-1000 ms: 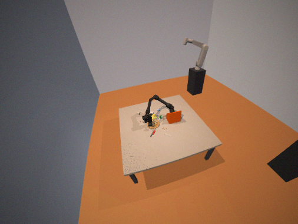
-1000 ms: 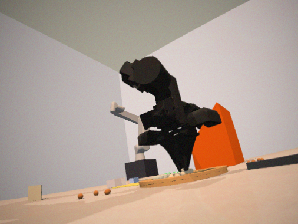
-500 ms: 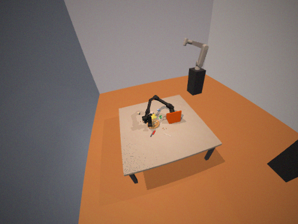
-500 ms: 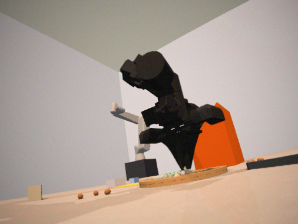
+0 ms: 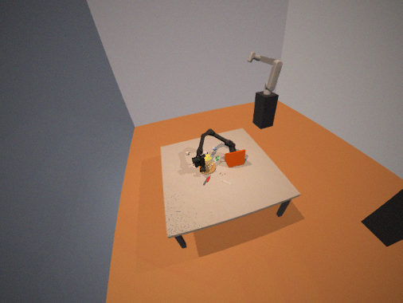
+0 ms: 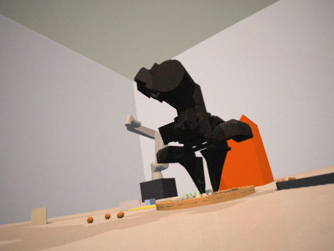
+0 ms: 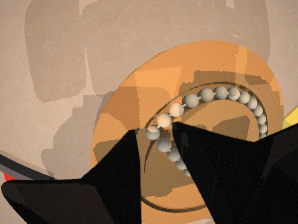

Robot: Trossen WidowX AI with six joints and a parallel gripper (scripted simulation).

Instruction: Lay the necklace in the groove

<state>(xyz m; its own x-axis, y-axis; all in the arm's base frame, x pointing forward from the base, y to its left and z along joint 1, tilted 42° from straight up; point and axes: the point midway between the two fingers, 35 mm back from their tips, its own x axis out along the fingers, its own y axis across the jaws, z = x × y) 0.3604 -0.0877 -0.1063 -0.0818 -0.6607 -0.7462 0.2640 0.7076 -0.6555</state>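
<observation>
Right now the round wooden bead board is 60 mm behind my gripper tip, 30 mm to the right of it and 10 mm below it. Also, from my gripper tip: tan cube: 360 mm to the right, 110 mm ahead; yellow flat piece: 200 mm to the right, 110 mm behind, 20 mm below; red-handled tool: 150 mm to the left, 10 mm below.
</observation>
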